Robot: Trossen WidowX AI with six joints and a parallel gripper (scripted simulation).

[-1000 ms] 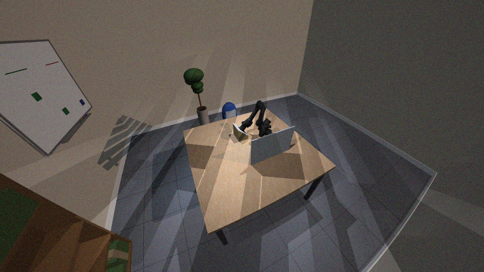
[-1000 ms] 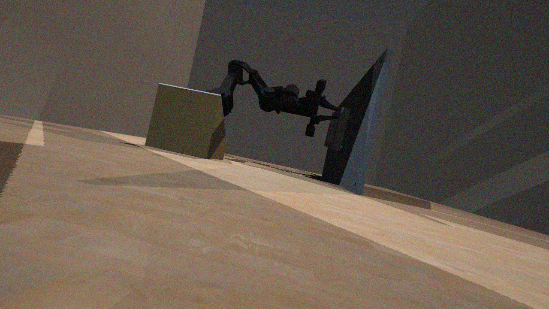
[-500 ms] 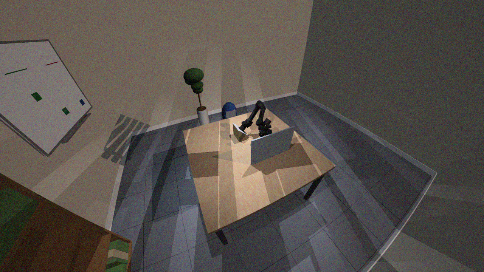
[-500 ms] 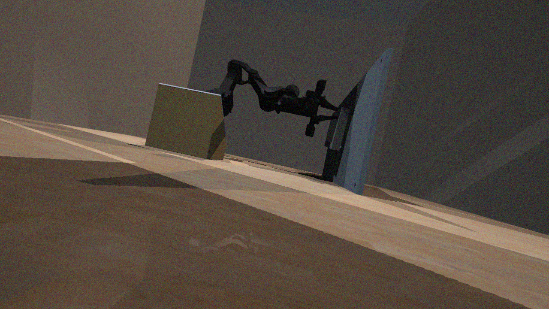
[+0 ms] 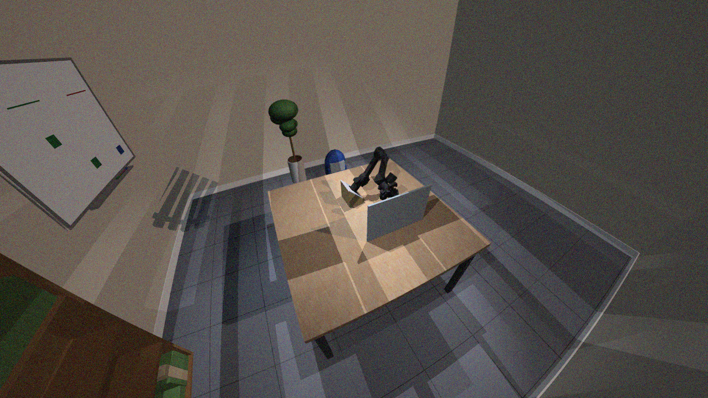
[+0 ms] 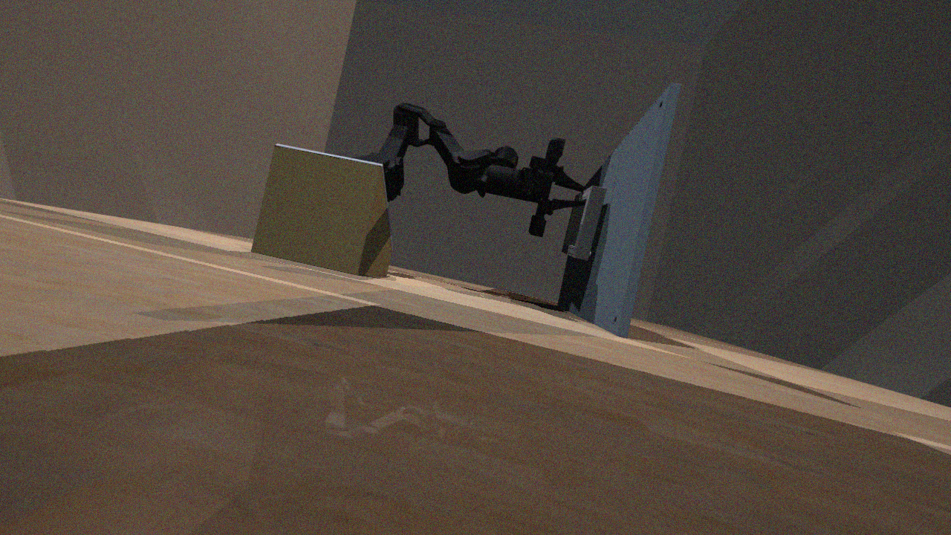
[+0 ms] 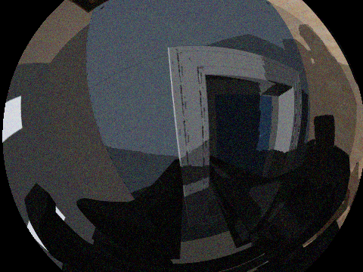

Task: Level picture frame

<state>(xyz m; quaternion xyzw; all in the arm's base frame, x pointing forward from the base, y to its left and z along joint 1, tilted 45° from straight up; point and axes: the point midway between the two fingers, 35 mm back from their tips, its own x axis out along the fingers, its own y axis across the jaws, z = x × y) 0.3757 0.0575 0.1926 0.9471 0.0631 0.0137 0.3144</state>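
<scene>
The picture frame lies 5 cm below my gripper tip and 1 cm to the left of it. From my gripper tip the other things lie so: wall panel (7 cm below, 2 cm ahead, 1 cm to the right).
</scene>
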